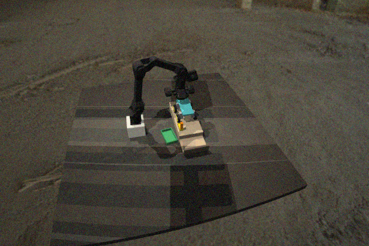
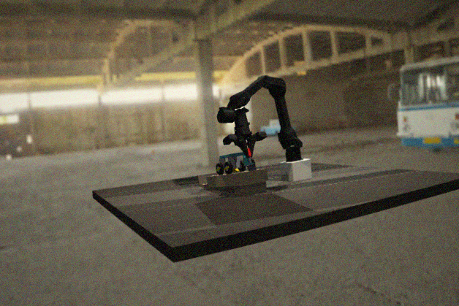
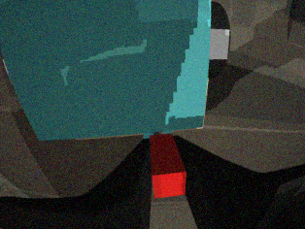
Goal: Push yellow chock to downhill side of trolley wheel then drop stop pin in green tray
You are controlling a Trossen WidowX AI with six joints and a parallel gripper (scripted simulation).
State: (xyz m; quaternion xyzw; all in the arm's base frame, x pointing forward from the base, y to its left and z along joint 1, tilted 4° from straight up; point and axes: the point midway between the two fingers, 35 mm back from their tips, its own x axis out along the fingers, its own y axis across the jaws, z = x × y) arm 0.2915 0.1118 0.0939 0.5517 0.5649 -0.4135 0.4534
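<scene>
Right now my gripper tip is 10 cm past the green tray, 20 cm to the left of it and 15 cm above it. Also, from my gripper tip: red-headed stop pin right at my gripper tip; then teal trolley 3 cm ahead, 10 cm to the right, 3 cm below; then tan ramp 3 cm ahead, 10 cm to the right, 10 cm below.
</scene>
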